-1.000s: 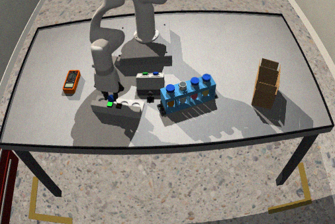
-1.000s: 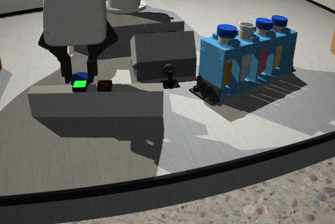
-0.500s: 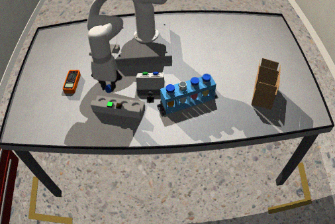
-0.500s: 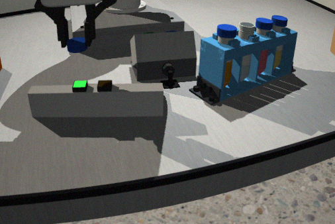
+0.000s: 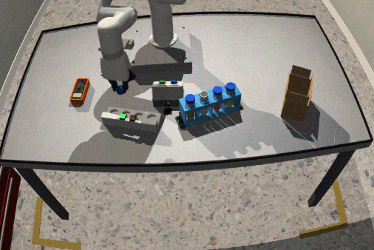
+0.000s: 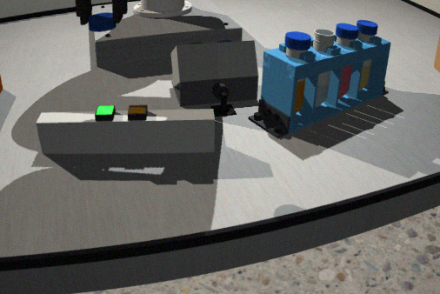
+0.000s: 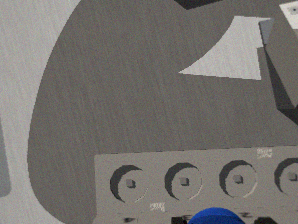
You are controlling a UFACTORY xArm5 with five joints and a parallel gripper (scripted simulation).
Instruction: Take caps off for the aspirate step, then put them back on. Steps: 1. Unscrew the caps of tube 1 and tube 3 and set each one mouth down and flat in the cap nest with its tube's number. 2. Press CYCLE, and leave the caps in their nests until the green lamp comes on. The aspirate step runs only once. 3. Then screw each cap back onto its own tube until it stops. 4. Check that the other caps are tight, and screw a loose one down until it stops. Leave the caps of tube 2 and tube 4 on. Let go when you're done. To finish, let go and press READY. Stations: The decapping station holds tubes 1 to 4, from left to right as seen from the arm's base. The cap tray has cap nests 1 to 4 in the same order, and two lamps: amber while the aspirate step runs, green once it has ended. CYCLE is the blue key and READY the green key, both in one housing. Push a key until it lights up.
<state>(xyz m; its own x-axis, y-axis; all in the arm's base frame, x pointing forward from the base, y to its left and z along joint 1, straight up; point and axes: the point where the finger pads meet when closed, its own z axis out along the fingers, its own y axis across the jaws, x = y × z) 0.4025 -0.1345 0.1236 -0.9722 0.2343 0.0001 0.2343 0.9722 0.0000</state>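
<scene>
My hand is 1 cm past the blue cap, 34 cm to the right of it and 6 cm above it. Also, from my hand: blue key 11 cm behind, 19 cm to the left, 11 cm below; then green key 11 cm behind, 14 cm to the left, 11 cm below; then grey key housing 9 cm behind, 16 cm to the left, 12 cm below.
</scene>
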